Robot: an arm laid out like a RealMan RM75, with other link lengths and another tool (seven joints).
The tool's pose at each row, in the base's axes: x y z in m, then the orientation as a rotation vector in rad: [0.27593, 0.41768, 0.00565, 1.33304, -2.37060, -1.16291]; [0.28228, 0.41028, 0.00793, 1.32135, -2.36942, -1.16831]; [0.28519, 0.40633, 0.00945, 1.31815, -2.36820, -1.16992]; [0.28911, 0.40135, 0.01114, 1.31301, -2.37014, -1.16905]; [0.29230, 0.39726, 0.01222, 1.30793, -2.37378, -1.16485]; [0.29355, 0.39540, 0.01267, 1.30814, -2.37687, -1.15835]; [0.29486, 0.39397, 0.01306, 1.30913, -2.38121, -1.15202]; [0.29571, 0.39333, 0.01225, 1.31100, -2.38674, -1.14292]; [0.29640, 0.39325, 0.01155, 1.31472, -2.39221, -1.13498]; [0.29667, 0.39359, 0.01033, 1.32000, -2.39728, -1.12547]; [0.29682, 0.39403, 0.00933, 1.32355, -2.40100, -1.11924]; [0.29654, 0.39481, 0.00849, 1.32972, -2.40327, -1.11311]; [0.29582, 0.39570, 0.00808, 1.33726, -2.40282, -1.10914]
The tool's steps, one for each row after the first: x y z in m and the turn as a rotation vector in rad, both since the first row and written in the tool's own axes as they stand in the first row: [0.00168, -0.00463, -0.00872, -0.00566, -0.00159, 0.00710]; [0.00279, -0.00658, -0.01334, -0.00780, -0.00152, 0.00901]; [0.00410, -0.00936, -0.01914, -0.00759, -0.00192, 0.01282]; [0.00525, -0.01184, -0.02367, -0.00510, -0.00147, 0.01728]; [0.00589, -0.01287, -0.02561, -0.00076, 0.00034, 0.01850]; [0.00618, -0.01385, -0.02730, 0.00447, 0.00116, 0.01913]; [0.00636, -0.01516, -0.02752, 0.01168, 0.00274, 0.01970]; [0.00616, -0.01612, -0.02744, 0.01889, 0.00352, 0.01872]; [0.00599, -0.01706, -0.02656, 0.02683, 0.00534, 0.01694]; [0.00576, -0.01773, -0.02572, 0.03231, 0.00624, 0.01571]; [0.00548, -0.01792, -0.02459, 0.03752, 0.00785, 0.01260]; [0.00528, -0.01749, -0.02347, 0.04063, 0.00989, 0.00809]
